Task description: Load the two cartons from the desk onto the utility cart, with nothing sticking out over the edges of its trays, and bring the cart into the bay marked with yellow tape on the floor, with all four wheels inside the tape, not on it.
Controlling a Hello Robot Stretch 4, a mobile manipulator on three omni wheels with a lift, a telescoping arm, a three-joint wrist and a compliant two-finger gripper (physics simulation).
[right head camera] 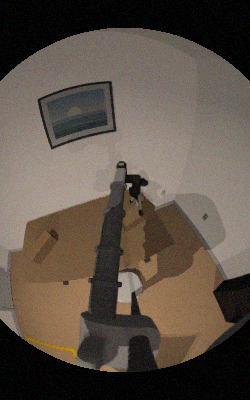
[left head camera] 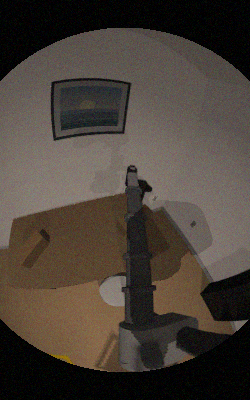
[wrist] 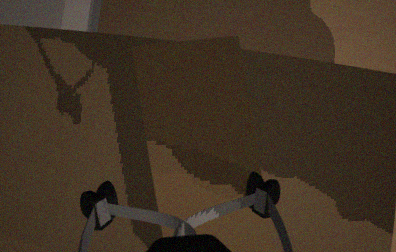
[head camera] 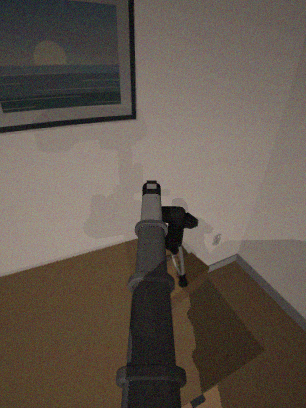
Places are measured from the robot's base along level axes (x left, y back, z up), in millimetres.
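Where they show: gripper, between the fingertips: (right head camera: 135, 208) (wrist: 181, 191) (head camera: 171, 273); robot's base, origin of its link: (right head camera: 125, 285) (left head camera: 116, 289).
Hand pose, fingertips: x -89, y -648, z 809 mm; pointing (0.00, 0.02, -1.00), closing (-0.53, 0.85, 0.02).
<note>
Each offset is from my fingertips to the centre of the thing. Level surfaces: height alone.
My gripper (head camera: 178, 270) (right head camera: 136, 207) (wrist: 181, 191) is open, pointing down over the desk's far right end. Its fingertips stand apart on both sides of a carton's outline in the wrist view. That brown carton @(dx -11, dy +24, dz -53 mm) (head camera: 192, 272) (right head camera: 132, 219) (wrist: 195, 100) lies on the desk @(dz -116 mm) (head camera: 65, 320) (left head camera: 80, 235) (right head camera: 75, 220) (wrist: 50, 165), partly behind my arm in the head views and deep in shadow. The height gap is unclear. The other carton @(dx +825, dy +442, dz -57 mm) (left head camera: 36, 250) (right head camera: 46, 245) lies at the desk's left. Yellow tape (left head camera: 62, 359) (right head camera: 50, 345) shows on the floor at lower left. I cannot make out the cart.
A round white object (left head camera: 112, 291) (right head camera: 131, 287) stands in front of the desk. Walls meet at a corner beyond the desk's right end. A framed picture (head camera: 60, 60) (left head camera: 90, 107) (right head camera: 77, 115) hangs above. A dark object (left head camera: 227, 297) (right head camera: 235, 300) stands at the right.
</note>
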